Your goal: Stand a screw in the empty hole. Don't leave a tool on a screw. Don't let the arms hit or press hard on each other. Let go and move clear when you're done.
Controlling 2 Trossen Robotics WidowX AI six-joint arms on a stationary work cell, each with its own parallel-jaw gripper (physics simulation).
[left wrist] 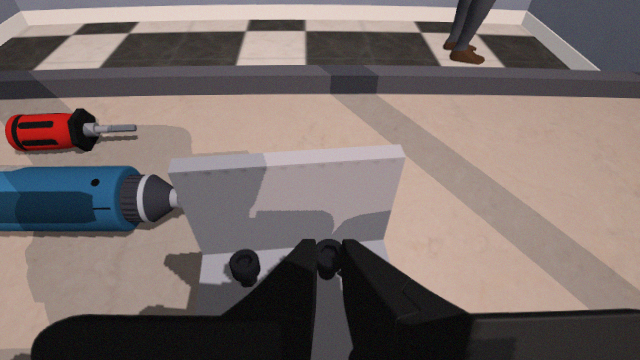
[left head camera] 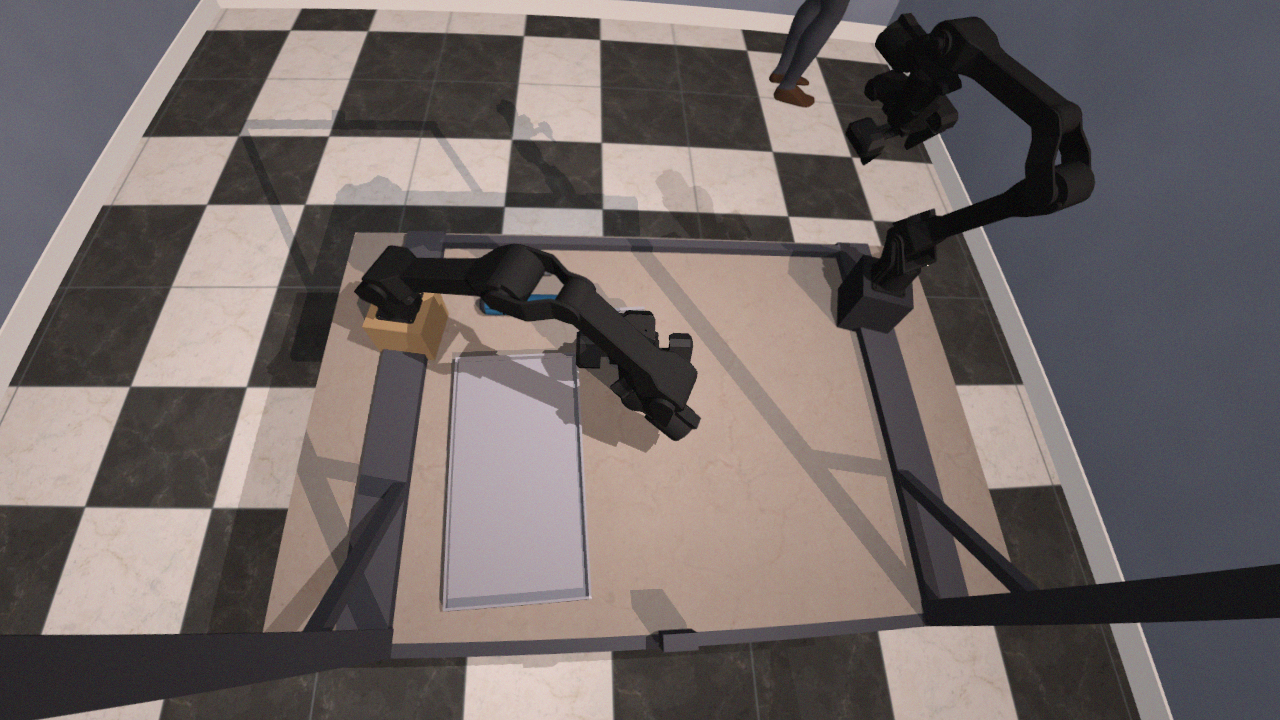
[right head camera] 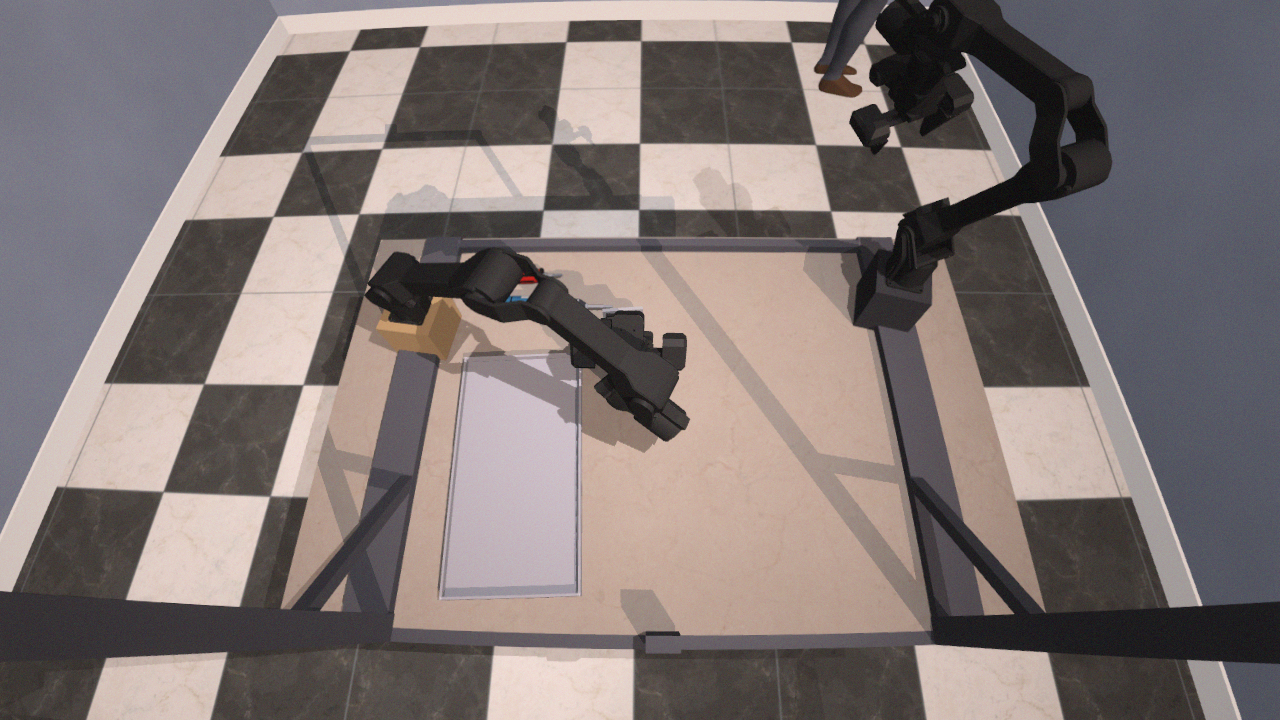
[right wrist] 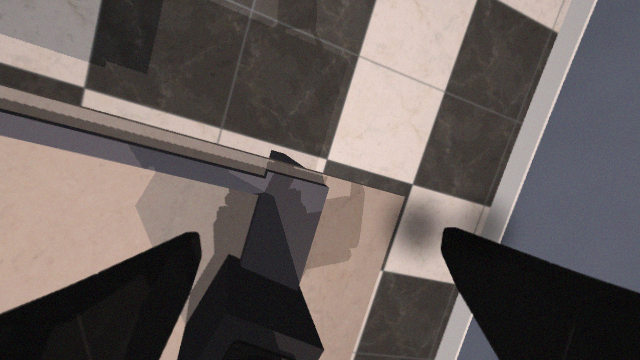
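In the left wrist view, a black screw sits between the fingertips of my left gripper, which is shut on it over the base of a pale grey L-shaped bracket. A second black screw stands on that base to the left, apart from the fingers. The empty hole does not show; my fingers cover part of the base, and I cannot tell whether the held screw's tip is in a hole. In the head views my left arm hides most of the bracket. My right gripper is open and empty, high and far from the bracket.
A blue power driver lies left of the bracket, its nose close to the upright plate. A red screwdriver lies behind it. A shallow pale tray lies nearer the table front. A wooden block stands under the left arm's base.
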